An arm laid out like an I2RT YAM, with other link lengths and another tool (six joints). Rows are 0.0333 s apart.
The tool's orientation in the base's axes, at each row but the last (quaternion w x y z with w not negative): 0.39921, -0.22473, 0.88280, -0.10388; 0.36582, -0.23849, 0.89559, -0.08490; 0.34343, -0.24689, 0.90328, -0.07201; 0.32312, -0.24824, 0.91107, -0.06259; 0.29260, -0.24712, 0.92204, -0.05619; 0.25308, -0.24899, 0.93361, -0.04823; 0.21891, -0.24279, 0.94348, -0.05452; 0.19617, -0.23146, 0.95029, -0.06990; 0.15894, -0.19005, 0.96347, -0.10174; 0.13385, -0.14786, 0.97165, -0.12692; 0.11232, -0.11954, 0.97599, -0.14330
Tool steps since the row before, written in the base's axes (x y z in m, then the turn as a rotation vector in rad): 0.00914, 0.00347, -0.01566, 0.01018, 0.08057, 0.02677; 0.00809, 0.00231, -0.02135, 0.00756, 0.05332, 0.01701; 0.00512, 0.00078, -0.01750, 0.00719, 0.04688, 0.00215; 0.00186, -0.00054, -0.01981, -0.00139, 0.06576, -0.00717; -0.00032, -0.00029, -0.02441, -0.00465, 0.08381, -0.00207; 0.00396, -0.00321, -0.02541, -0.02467, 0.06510, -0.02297; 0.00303, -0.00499, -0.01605, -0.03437, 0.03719, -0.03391; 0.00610, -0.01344, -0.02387, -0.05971, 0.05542, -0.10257; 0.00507, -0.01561, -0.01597, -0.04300, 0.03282, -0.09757; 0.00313, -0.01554, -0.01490, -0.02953, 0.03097, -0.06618; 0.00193, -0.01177, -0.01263, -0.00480, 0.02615, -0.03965
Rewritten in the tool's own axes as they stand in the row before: 0.00334, 0.00586, 0.01719, -0.06218, 0.05778, -0.01033; 0.00699, 0.00603, 0.02101, -0.04122, 0.03817, -0.00576; 0.00656, 0.00389, 0.01658, -0.02910, 0.03718, 0.00495; 0.01007, 0.00420, 0.01665, -0.02748, 0.05968, 0.00780; 0.01286, 0.00594, 0.01988, -0.03660, 0.07552, 0.00250; 0.01001, 0.00095, 0.02389, -0.00310, 0.07256, 0.01001; 0.00623, -0.00233, 0.01573, 0.02221, 0.05460, 0.01548; 0.00943, -0.00905, 0.02484, 0.05774, 0.09651, 0.06715; 0.00605, -0.01176, 0.01870, 0.05075, 0.06915, 0.07134; 0.00543, -0.01089, 0.01804, 0.03196, 0.05504, 0.04647; 0.00364, -0.00747, 0.01526, 0.00493, 0.03745, 0.02919
